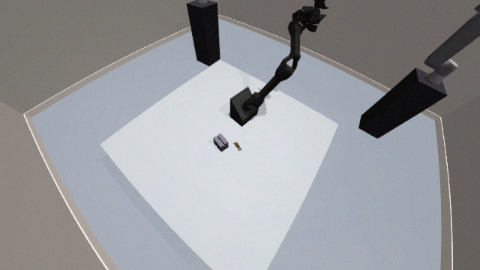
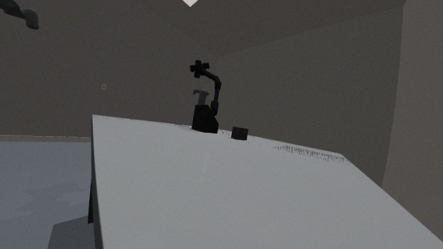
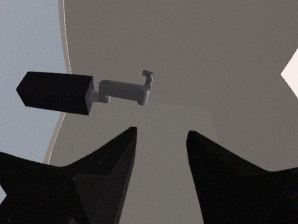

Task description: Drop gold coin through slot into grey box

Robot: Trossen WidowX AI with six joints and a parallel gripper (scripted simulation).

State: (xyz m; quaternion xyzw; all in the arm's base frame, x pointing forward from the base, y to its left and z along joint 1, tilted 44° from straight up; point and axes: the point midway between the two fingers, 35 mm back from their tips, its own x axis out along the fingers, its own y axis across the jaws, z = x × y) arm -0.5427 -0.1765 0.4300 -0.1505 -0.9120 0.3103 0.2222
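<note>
The gold coin is 74 cm ahead of my gripper tip, 8 cm to the right of it and 62 cm below it.
</note>
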